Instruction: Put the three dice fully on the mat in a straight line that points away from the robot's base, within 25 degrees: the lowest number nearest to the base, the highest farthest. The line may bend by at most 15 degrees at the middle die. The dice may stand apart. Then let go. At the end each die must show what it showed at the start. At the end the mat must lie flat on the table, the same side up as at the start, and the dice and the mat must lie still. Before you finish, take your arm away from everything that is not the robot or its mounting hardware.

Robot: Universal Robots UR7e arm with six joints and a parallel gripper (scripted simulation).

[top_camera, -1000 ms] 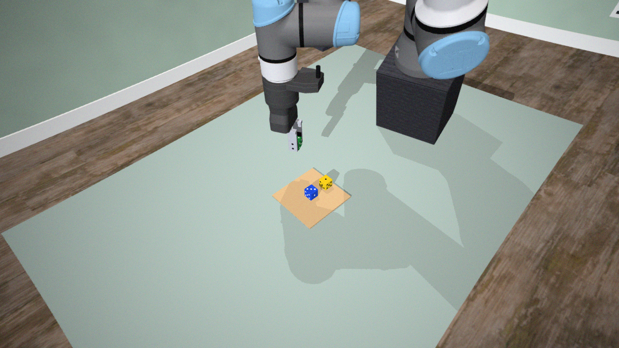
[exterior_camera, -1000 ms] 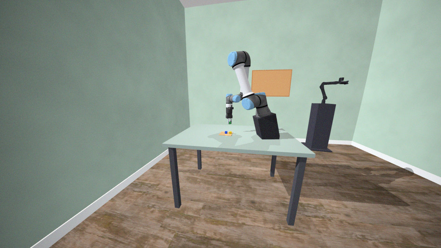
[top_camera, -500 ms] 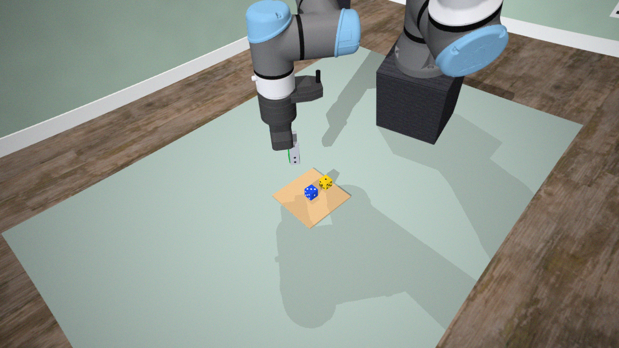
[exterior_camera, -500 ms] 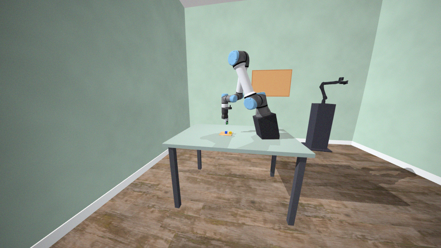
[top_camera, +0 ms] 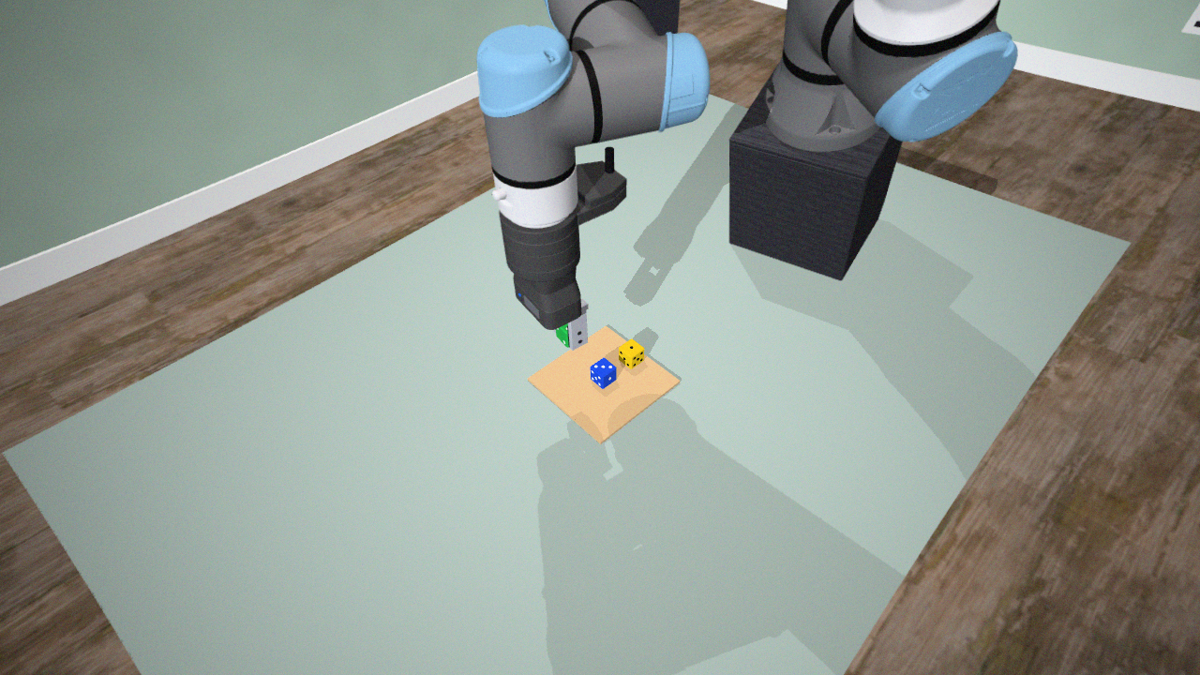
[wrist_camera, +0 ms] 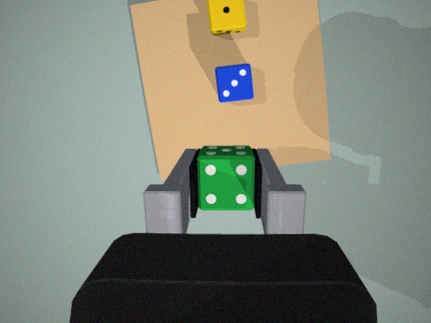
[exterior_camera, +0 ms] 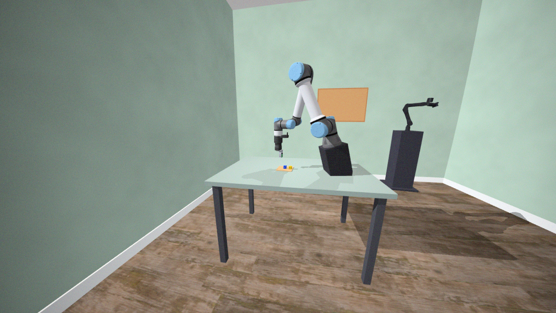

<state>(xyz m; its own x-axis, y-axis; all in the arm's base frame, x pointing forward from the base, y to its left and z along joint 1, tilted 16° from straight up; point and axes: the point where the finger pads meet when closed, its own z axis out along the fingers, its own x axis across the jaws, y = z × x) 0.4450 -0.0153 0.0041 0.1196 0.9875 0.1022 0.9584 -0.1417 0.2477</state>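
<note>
The blue die is 4 cm behind my hand, 1 cm to the left of it and 11 cm below it. The rest, counted from my hand: yellow die 9 cm behind, 1 cm to the left, 11 cm below; green die 1 cm below; orange mat 4 cm behind, 1 cm to the left, 12 cm below.
</note>
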